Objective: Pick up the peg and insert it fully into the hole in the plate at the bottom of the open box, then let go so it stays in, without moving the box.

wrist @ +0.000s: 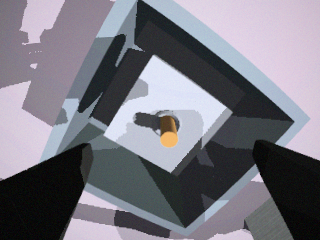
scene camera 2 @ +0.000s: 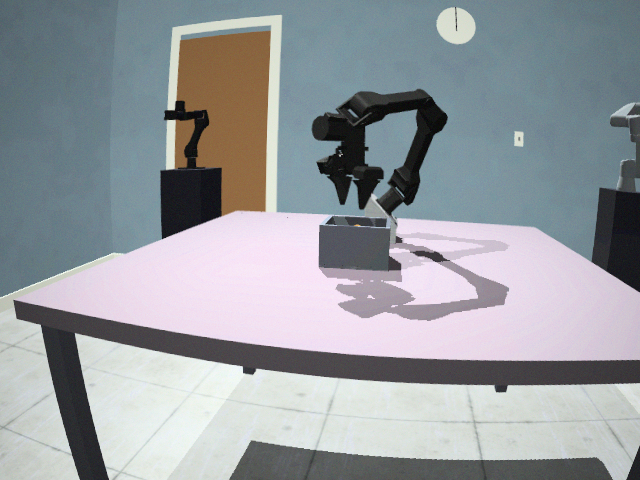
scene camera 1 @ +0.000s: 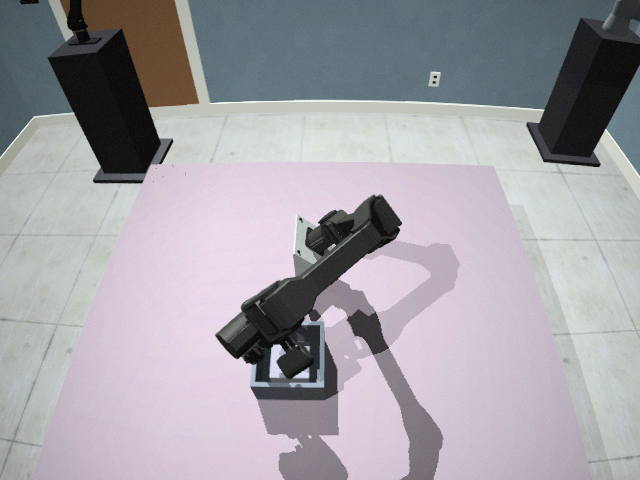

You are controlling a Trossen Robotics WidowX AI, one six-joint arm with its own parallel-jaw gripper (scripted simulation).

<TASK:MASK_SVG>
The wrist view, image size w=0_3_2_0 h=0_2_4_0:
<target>my gripper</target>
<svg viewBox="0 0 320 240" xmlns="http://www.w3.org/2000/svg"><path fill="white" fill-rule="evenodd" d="M90 143L77 145L0 181L0 240L63 240L87 183L93 163L93 152ZM256 140L252 153L253 159L293 239L320 240L320 160L266 140Z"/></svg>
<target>pale plate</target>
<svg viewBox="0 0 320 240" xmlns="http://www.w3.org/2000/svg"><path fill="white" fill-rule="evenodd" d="M154 54L115 115L104 136L178 176L233 112L213 94L204 90L178 69ZM165 115L172 116L176 120L178 142L173 147L165 147L160 141L160 118Z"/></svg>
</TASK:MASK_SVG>
